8 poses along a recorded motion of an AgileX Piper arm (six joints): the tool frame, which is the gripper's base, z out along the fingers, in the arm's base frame.
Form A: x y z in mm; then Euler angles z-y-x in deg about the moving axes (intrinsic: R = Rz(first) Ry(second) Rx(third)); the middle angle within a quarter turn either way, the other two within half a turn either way.
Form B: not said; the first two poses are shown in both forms.
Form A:
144, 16, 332, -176.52, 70.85, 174.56
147, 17, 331, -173.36, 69.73, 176.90
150, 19, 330, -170.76, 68.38, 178.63
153, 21, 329, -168.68, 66.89, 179.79
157, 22, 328, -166.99, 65.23, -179.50
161, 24, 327, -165.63, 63.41, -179.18
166, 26, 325, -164.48, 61.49, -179.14
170, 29, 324, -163.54, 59.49, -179.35
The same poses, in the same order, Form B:
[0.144, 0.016, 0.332], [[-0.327, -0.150, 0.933], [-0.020, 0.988, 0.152], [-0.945, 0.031, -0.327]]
[0.147, 0.017, 0.331], [[-0.344, -0.166, 0.924], [-0.040, 0.986, 0.162], [-0.938, 0.019, -0.346]]
[0.150, 0.019, 0.330], [[-0.364, -0.182, 0.913], [-0.059, 0.983, 0.173], [-0.930, 0.009, -0.368]]
[0.153, 0.021, 0.329], [[-0.385, -0.200, 0.901], [-0.077, 0.980, 0.184], [-0.920, 0.001, -0.392]]
[0.157, 0.022, 0.328], [[-0.408, -0.217, 0.887], [-0.094, 0.976, 0.196], [-0.908, -0.004, -0.419]]
[0.161, 0.024, 0.327], [[-0.434, -0.236, 0.870], [-0.111, 0.972, 0.208], [-0.894, -0.006, -0.448]]
[0.166, 0.026, 0.325], [[-0.460, -0.255, 0.851], [-0.128, 0.967, 0.221], [-0.879, -0.007, -0.477]]
[0.170, 0.029, 0.324], [[-0.487, -0.274, 0.829], [-0.144, 0.962, 0.233], [-0.862, -0.006, -0.508]]

